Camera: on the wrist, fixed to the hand. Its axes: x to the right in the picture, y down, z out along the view.
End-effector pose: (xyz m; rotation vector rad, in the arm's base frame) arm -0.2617 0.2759 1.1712 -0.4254 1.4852 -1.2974
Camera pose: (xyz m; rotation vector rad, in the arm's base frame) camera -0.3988 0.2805 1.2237 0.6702 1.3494 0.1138
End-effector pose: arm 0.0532 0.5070 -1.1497 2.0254 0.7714 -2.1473
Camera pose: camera 0.1150 0.6401 -1.1426 1.5314 -0.5903 -0.9639
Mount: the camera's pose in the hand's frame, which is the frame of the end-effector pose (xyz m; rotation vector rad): 0.0221 -0.0930 -0.1115 -0.1644 0.0653 1.6172
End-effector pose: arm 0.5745 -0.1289 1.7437 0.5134 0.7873 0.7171
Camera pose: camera 0.5340 -0.1565 1.6053 0.9493 0.2077 2.2623
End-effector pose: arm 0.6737 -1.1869 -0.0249 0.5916 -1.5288 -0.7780
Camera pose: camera 0.7748 -1.2779 -0.0803 -0.7522 -1.3311 0.3814
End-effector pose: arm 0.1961 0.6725 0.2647 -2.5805 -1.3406 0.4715
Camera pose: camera 0.1783 0.7408 0.3935 2.7744 -0.9162 -0.3588
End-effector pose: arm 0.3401 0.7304 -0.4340 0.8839 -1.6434 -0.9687
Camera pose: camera 0.4516 0.6521 -0.4889 -0.5939 -1.5419 0.1005
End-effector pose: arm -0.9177 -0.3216 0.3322 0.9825 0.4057 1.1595
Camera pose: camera -0.9358 -0.2593 0.2004 1.0675 -0.6131 2.5923
